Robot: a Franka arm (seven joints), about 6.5 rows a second.
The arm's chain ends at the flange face. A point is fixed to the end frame.
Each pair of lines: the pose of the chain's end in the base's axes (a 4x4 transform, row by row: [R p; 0 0 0 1], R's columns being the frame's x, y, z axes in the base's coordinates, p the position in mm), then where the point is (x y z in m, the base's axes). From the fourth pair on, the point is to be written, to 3 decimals.
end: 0.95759, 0.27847, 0.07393, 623.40; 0.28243, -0.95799, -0.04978, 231.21; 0.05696, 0.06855, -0.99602, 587.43; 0, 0, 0, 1
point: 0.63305 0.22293 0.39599
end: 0.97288, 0.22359, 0.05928, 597.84; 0.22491, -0.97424, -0.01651, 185.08; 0.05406, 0.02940, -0.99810, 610.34; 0, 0, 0, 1
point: 0.60476 0.18345 0.41861
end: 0.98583, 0.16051, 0.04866, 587.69; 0.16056, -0.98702, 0.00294, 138.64; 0.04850, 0.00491, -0.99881, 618.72; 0, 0, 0, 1
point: 0.59268 0.14103 0.42694
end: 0.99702, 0.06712, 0.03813, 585.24; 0.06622, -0.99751, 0.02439, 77.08; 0.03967, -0.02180, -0.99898, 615.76; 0, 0, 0, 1
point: 0.588 0.084 0.424
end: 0.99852, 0.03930, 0.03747, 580.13; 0.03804, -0.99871, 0.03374, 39.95; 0.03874, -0.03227, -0.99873, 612.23; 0, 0, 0, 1
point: 0.583 0.049 0.421
